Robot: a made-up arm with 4 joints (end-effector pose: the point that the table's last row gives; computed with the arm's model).
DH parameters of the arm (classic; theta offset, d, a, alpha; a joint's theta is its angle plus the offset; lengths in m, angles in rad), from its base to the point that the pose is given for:
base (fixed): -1.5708 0.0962 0 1.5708
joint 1: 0 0.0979 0.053 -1.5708
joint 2: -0.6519 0 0.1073 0
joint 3: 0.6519 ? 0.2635 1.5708
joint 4: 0 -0.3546 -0.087 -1.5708
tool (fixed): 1.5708 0.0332 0 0
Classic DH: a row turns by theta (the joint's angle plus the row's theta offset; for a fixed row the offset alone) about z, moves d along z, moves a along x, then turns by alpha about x.
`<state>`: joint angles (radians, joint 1 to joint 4).
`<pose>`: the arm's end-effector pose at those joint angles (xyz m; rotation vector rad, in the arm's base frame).
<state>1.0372 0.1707 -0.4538 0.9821</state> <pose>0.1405 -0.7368 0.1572 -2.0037 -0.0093 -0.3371</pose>
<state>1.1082 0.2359 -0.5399 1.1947</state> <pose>0.1370 -0.7534 0.2219 -2.2813 0.0166 -0.3823</pose>
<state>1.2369 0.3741 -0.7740 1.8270</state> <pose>0.1006 -0.7795 0.3843 -3.0043 0.1772 -0.5830</pose>
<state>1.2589 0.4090 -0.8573 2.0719</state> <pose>0.0761 -0.7825 0.4320 2.8825 -0.2610 0.6063</pose>
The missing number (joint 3, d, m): -0.5494
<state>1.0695 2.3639 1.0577 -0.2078</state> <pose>-0.3836 -0.4173 -0.1805 -0.1697 -1.7182 -2.3142</pose>
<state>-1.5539 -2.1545 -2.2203 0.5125</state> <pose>-0.0889 0.5705 0.5263 0.6952 -1.6935 1.0096</pose>
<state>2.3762 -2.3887 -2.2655 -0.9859</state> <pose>0.1134 -0.6219 0.1346 -1.0506 1.7281 -0.1913</pose>
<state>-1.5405 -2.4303 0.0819 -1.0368</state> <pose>-0.5296 0.4567 0.0576 1.0919 0.6765 -2.6291</pose>
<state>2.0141 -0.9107 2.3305 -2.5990</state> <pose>0.1992 -0.5857 0.1050 0.4822 1.0655 -0.9646</pose>
